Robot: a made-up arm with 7 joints. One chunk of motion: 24 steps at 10 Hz.
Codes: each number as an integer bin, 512 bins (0 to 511) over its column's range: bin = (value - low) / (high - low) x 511, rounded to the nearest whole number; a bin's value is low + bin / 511 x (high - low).
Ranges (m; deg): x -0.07..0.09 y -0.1..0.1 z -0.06..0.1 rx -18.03..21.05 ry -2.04..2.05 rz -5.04..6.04
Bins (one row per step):
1: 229 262 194 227 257 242
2: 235 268 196 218 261 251
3: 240 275 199 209 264 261
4: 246 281 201 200 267 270
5: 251 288 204 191 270 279
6: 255 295 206 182 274 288
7: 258 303 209 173 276 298
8: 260 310 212 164 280 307
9: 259 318 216 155 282 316
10: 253 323 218 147 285 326
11: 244 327 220 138 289 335
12: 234 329 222 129 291 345
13: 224 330 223 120 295 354
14: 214 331 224 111 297 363
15: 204 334 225 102 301 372
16: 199 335 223 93 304 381
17: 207 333 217 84 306 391
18: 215 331 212 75 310 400
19: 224 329 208 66 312 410
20: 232 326 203 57 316 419
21: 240 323 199 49 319 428
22: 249 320 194 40 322 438
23: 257 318 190 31 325 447
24: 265 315 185 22 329 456
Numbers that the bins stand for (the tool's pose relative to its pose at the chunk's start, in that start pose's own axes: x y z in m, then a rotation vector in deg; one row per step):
1: 0.0017 0.0025 0.0007 -0.67 0.02 0.21
2: 0.0036 0.0049 0.0014 -1.36 0.05 0.40
3: 0.0051 0.0076 0.0023 -2.05 0.07 0.62
4: 0.0070 0.0100 0.0029 -2.73 0.10 0.81
5: 0.0086 0.0127 0.0039 -3.42 0.12 1.01
6: 0.0098 0.0155 0.0045 -4.11 0.15 1.20
7: 0.0108 0.0186 0.0054 -4.80 0.17 1.42
8: 0.0114 0.0213 0.0064 -5.49 0.20 1.62
9: 0.0111 0.0245 0.0076 -6.18 0.22 1.81
10: 0.0092 0.0264 0.0083 -6.79 0.24 2.03
11: 0.0064 0.0280 0.0089 -7.48 0.27 2.22
12: 0.0033 0.0288 0.0095 -8.16 0.29 2.44
13: 0.0001 0.0292 0.0098 -8.85 0.32 2.64
14: -0.0030 0.0295 0.0101 -9.54 0.34 2.83
15: -0.0061 0.0307 0.0105 -10.23 0.37 3.03
16: -0.0077 0.0311 0.0098 -10.92 0.39 3.22
17: -0.0052 0.0303 0.0079 -11.61 0.41 3.44
18: -0.0027 0.0295 0.0064 -12.29 0.44 3.63
19: 0.0001 0.0288 0.0051 -12.98 0.46 3.85
20: 0.0026 0.0276 0.0036 -13.67 0.49 4.05
21: 0.0051 0.0264 0.0023 -14.28 0.51 4.24
22: 0.0080 0.0252 0.0007 -14.97 0.54 4.46
23: 0.0105 0.0245 -0.0005 -15.66 0.56 4.65
24: 0.0130 0.0233 -0.0021 -16.35 0.59 4.85

